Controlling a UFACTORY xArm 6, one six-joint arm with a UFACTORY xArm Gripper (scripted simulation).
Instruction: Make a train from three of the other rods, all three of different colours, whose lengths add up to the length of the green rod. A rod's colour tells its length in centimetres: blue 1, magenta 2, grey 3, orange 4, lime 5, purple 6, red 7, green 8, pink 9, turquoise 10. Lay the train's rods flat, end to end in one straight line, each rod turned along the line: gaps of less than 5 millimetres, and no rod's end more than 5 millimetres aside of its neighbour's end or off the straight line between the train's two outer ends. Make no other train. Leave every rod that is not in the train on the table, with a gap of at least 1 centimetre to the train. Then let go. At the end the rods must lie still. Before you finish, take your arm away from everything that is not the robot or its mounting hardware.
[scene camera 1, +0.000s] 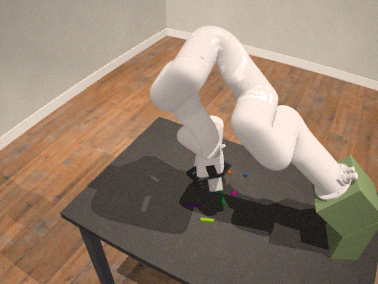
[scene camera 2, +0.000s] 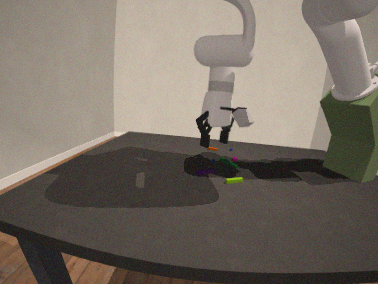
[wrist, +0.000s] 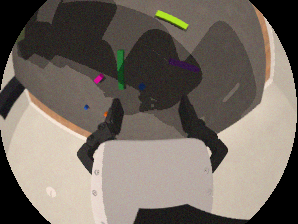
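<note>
You'd find my gripper (scene camera 2: 214, 144) there, and scene camera 1 has the gripper as well (scene camera 1: 207, 184).
</note>
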